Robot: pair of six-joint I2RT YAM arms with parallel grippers.
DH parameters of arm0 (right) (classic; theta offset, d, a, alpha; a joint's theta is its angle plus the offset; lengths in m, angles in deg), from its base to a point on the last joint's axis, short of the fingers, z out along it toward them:
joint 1: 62.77 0.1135 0.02 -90
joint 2: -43.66 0 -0.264 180
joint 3: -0.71 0 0.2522 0
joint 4: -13.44 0 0.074 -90
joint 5: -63.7 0 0 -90
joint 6: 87.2 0.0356 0 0
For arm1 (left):
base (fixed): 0 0 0 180
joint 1: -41.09 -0.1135 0.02 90
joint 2: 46.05 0 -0.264 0
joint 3: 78.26 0 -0.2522 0
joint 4: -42.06 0 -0.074 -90
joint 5: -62.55 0 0 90
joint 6: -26.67 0.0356 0 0
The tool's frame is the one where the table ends.
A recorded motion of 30 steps. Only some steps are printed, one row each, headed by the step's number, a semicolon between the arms.
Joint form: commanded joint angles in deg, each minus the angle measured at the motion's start. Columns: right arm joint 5, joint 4, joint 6, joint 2, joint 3, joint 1; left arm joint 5, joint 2, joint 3, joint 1, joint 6, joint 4.
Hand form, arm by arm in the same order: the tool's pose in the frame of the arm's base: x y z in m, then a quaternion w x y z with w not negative. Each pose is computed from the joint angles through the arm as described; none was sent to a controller.
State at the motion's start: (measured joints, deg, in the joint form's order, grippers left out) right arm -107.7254 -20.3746 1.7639 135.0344 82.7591 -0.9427; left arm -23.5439 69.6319 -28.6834 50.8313 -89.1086 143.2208
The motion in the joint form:
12: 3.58 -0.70 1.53 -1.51 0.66 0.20; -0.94 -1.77 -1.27 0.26 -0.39 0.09
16: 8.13 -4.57 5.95 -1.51 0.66 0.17; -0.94 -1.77 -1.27 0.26 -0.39 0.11
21: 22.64 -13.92 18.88 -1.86 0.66 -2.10; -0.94 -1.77 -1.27 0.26 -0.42 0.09
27: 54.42 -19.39 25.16 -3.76 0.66 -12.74; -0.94 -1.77 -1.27 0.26 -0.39 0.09
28: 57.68 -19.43 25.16 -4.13 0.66 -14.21; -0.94 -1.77 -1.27 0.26 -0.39 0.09
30: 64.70 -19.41 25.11 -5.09 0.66 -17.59; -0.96 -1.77 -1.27 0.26 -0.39 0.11
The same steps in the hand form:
12: 0.1858 0.2756 0.2919 0.56971 -0.14211 0.74148 -0.32472; 0.3742 -0.0641 0.3230 0.06215 -0.14180 0.98792 0.00689
16: 0.1844 0.2741 0.2860 0.55785 -0.15648 0.76032 -0.29364; 0.3741 -0.0641 0.3230 0.06198 -0.14180 0.98793 0.00694
21: 0.1885 0.2626 0.2723 0.49966 -0.15703 0.82849 -0.19819; 0.3742 -0.0641 0.3230 0.06215 -0.14206 0.98788 0.00687
27: 0.2193 0.2283 0.2659 0.34831 -0.13944 0.92671 -0.02094; 0.3742 -0.0641 0.3230 0.06215 -0.14180 0.98792 0.00689
28: 0.2233 0.2234 0.2671 0.33587 -0.13551 0.93211 -0.00106; 0.3742 -0.0641 0.3230 0.06215 -0.14180 0.98792 0.00689
30: 0.2320 0.2116 0.2708 0.31215 -0.12506 0.94077 0.04336; 0.3741 -0.0641 0.3230 0.06193 -0.14179 0.98793 0.00678

